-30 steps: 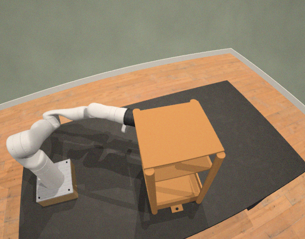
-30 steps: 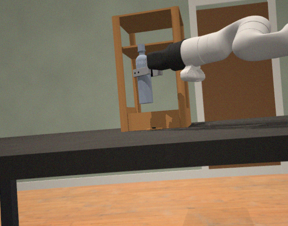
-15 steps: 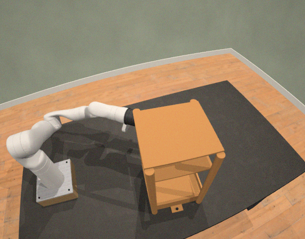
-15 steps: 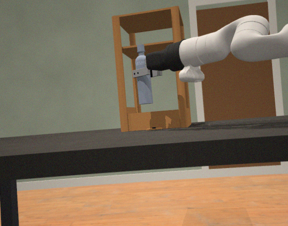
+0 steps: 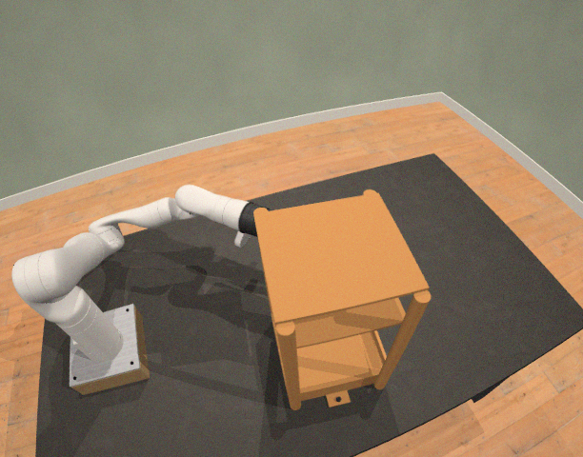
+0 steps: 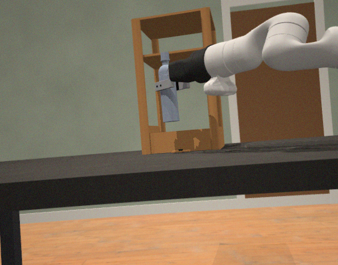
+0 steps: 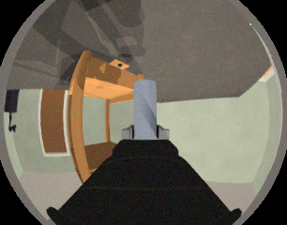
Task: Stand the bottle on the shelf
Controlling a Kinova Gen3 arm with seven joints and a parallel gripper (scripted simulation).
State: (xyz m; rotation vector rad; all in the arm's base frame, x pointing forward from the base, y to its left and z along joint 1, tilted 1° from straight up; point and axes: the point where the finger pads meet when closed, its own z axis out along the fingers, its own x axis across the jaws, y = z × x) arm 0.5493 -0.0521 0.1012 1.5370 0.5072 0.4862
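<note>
My gripper is now 20 mm below the bottle. The rest, counted from my hand: shelving unit: 70 mm behind, 190 mm to the right, 20 mm above.
</note>
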